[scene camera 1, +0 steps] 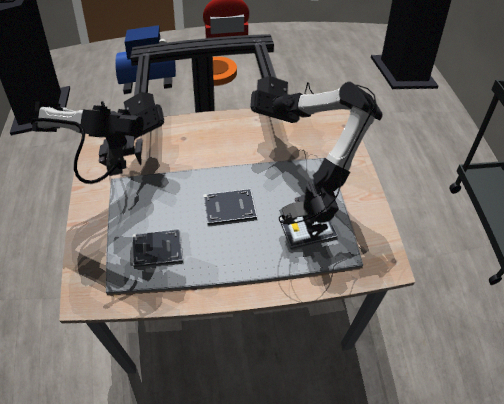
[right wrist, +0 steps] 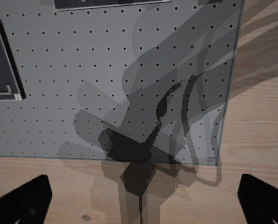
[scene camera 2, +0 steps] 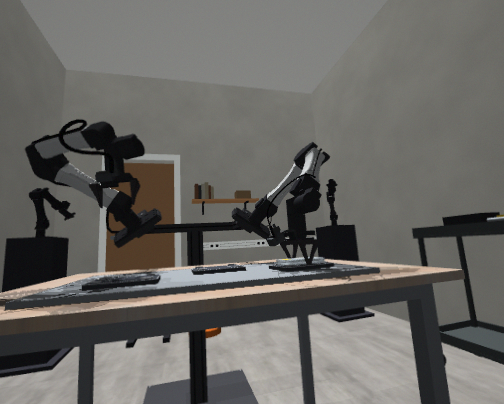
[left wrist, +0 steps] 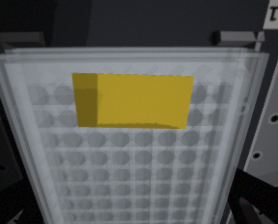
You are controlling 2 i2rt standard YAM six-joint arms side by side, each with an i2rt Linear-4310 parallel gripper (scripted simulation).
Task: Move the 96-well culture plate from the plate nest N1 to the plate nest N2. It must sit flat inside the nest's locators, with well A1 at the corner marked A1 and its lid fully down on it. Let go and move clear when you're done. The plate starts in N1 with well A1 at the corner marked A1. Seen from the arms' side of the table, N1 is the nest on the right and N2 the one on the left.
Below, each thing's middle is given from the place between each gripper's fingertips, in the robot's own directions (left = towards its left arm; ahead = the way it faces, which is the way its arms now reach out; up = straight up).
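Labels:
My left hand 1 cm above nest N2 (left wrist: 59,30). From my left hand: plate nest (scene camera 1: 229,204), 1 cm below, 13 cm behind, 24 cm to the right; nest N1 (scene camera 1: 156,247), 1 cm below, 50 cm to the right.
From my right hand: nest N1, 230 mm below, 160 mm ahead, 60 mm to the left; nest N2, 230 mm below, 170 mm ahead, 550 mm to the left; plate nest, 230 mm below, 40 mm ahead, 310 mm to the left.

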